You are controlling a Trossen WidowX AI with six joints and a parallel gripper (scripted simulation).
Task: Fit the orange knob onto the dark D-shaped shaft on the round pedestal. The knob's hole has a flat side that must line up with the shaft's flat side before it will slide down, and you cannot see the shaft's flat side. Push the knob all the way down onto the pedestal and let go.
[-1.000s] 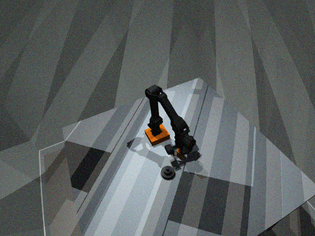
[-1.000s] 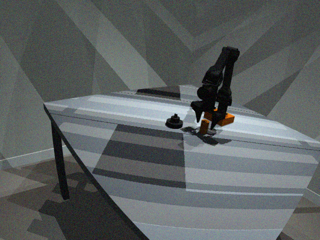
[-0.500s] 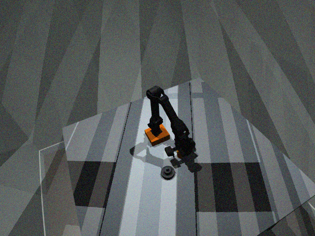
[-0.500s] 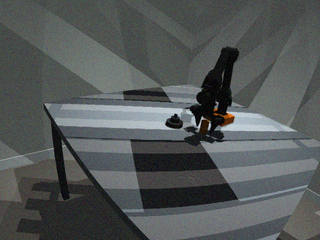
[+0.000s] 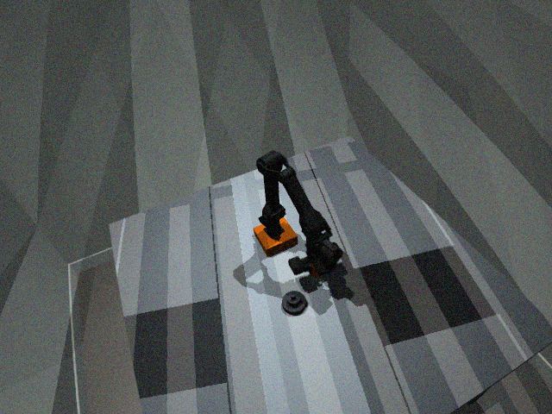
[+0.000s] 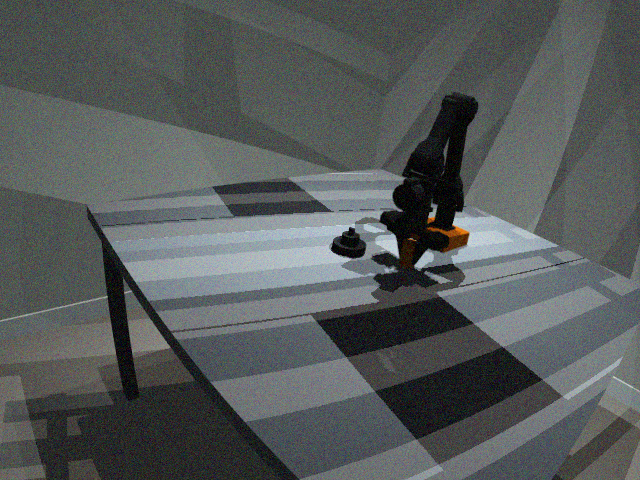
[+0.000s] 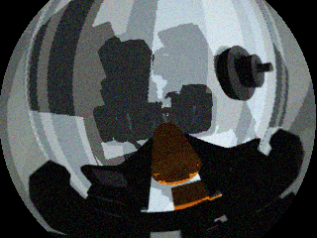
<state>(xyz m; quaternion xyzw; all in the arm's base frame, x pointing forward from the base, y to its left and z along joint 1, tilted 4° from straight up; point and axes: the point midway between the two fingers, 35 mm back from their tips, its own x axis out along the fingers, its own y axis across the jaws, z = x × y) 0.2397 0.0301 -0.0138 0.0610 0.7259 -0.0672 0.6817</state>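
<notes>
Right now the dark round pedestal is 14 cm to the right of my gripper tip, 6 cm ahead of it and 2 cm above it. Round my gripper tip: orange knob (2 cm above).
</notes>
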